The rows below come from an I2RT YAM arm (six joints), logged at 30 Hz.
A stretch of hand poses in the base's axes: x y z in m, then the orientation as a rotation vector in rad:
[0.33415, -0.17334, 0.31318, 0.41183, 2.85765, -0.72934]
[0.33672, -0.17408, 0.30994, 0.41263, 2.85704, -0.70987]
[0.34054, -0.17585, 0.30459, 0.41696, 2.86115, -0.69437]
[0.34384, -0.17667, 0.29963, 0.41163, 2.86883, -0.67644]
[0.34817, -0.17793, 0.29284, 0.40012, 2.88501, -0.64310]
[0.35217, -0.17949, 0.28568, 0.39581, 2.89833, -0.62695]
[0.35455, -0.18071, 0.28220, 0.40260, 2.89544, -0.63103]
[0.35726, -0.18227, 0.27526, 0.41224, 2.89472, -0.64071]
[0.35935, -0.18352, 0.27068, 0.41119, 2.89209, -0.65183]
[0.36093, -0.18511, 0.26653, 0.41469, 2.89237, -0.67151]
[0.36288, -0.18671, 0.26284, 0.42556, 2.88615, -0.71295]
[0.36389, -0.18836, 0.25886, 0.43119, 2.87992, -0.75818]
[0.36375, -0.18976, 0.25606, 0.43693, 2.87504, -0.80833]
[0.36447, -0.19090, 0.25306, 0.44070, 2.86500, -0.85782]
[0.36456, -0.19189, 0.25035, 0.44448, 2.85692, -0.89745]
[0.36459, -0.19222, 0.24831, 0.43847, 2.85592, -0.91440]
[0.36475, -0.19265, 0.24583, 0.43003, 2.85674, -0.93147]
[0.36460, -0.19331, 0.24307, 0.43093, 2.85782, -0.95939]
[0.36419, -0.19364, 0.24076, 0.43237, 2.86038, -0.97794]
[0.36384, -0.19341, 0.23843, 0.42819, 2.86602, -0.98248]
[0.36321, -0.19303, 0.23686, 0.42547, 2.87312, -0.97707]
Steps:
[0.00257, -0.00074, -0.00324, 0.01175, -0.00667, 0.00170]
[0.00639, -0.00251, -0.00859, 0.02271, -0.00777, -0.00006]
[0.00969, -0.00333, -0.01355, 0.03547, -0.00584, 0.00447]
[0.01402, -0.00459, -0.02034, 0.05961, -0.00009, 0.01359]
[0.01802, -0.00615, -0.02750, 0.07285, 0.00793, 0.01634]
[0.02040, -0.00737, -0.03098, 0.07003, 0.00610, 0.01177]
[0.02311, -0.00893, -0.03792, 0.06456, 0.00782, 0.00440]
[0.02520, -0.01018, -0.04250, 0.05696, 0.00861, 0.00429]
[0.02678, -0.01177, -0.04665, 0.04525, 0.01449, -0.00018]
[0.02873, -0.01337, -0.05034, 0.01910, 0.02082, -0.01109]
[0.02974, -0.01502, -0.05432, -0.00955, 0.02906, -0.01904]
[0.02960, -0.01642, -0.05712, -0.04052, 0.04080, -0.02794]
[0.03032, -0.01756, -0.06012, -0.07254, 0.04839, -0.03496]
[0.03041, -0.01855, -0.06283, -0.09799, 0.05496, -0.04122]
[0.03044, -0.01888, -0.06487, -0.10864, 0.06036, -0.03917]
[0.03060, -0.01931, -0.06735, -0.11894, 0.06763, -0.03577]
[0.03045, -0.01997, -0.07011, -0.13462, 0.07897, -0.03996]
[0.03004, -0.02030, -0.07242, -0.14430, 0.08826, -0.04354]
[0.02969, -0.02007, -0.07475, -0.14537, 0.09520, -0.04204]
[0.02906, -0.01969, -0.07632, -0.14019, 0.09963, -0.04044]

